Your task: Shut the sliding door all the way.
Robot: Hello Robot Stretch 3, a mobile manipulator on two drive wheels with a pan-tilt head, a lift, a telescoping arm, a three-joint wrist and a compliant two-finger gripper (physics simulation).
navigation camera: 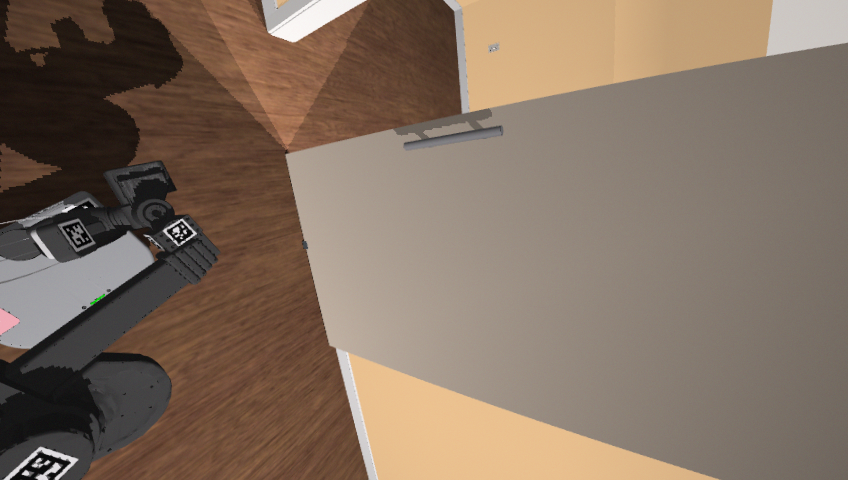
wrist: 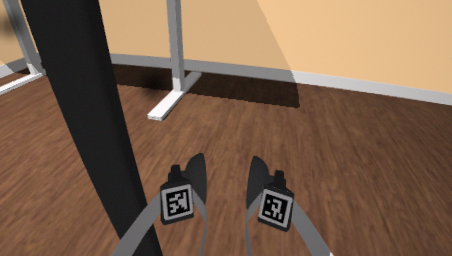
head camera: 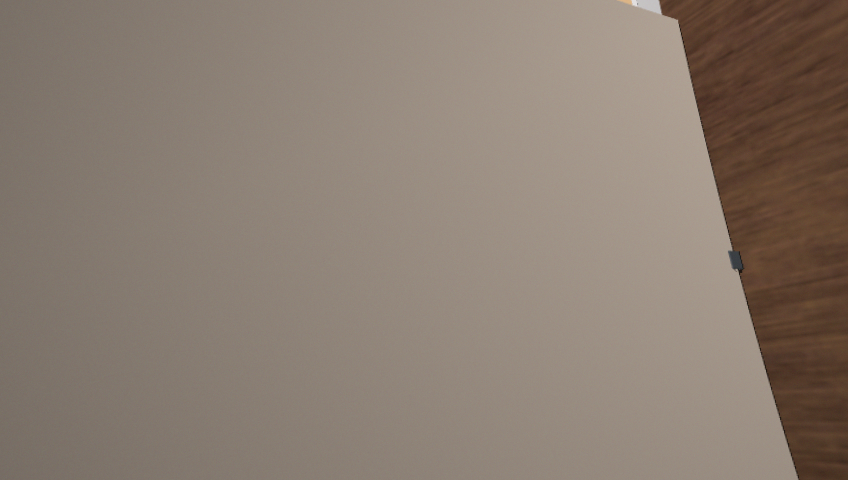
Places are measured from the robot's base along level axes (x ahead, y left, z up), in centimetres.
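Pixels of known places: gripper, fingertip midpoint: (wrist: 226, 172); robot's base at its link origin: (navigation camera: 23, 242).
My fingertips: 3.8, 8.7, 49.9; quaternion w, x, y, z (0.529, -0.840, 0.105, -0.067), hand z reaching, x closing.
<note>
Ahead of a thing's pixels: the offset from my fingertips to its middle, as dx, dy, dz. "spot": to the spot under its first point.
The sliding door (head camera: 357, 237) (navigation camera: 595, 226) is a large flat grey-beige panel. It fills most of the head view and the right of the navigation view. Its grey bar handle {spot: -22.0, -82.7, +41.9} (navigation camera: 453, 137) sits near its upper edge in the navigation view. A gap showing floor and a far wall lies between that edge and the white door frame (navigation camera: 315, 17), so the door stands partly open. My gripper (wrist: 226, 172) is open and empty in the wrist view, with floor and a wall beyond it. The door does not show in the wrist view.
A small dark guide block {spot: -59.6, -73.0, -48.1} (head camera: 736, 260) (navigation camera: 304, 244) sits at the door's bottom edge. Beige wall (navigation camera: 428, 422) with white baseboard runs beside the door. A white stand (wrist: 176, 50) rises from the floor near the wall. A black post (wrist: 85, 110) crosses the wrist view's left.
</note>
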